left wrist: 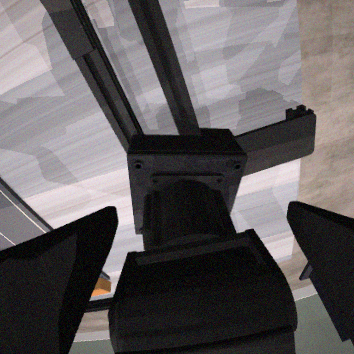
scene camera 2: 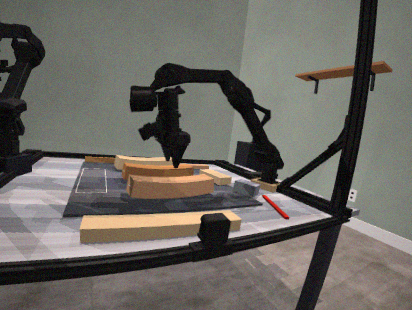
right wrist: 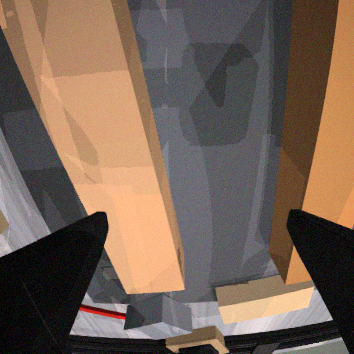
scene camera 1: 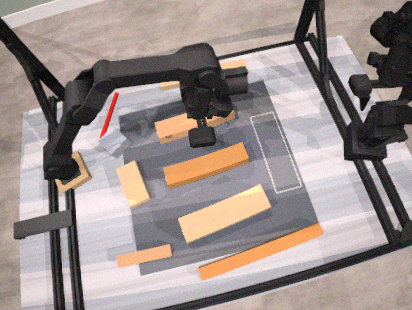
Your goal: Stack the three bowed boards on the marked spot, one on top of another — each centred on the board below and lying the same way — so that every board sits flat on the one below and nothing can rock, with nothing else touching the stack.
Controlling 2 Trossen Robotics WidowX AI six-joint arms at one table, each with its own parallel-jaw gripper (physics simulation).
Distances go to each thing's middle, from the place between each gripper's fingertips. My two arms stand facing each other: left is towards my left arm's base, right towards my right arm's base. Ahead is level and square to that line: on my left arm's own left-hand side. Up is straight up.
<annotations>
Now: left hand 32 cm short of the long orange plank (scene camera 1: 240,259), 36 cm to the left of it and 11 cm above it. Also, from my left hand: grey block (right wrist: 158,317) 3 cm behind, 76 cm to the right, 10 cm below; then pale board (scene camera 1: 253,201) 22 cm ahead, 44 cm to the right, 9 cm below.
Now: right hand 24 cm short of the pale board, 6 cm to the right of it and 5 cm above it. Round my right hand: grey block 26 cm to the right, 6 cm below, 1 cm behind; long orange plank 34 cm ahead, 15 cm to the left, 7 cm below.
</annotations>
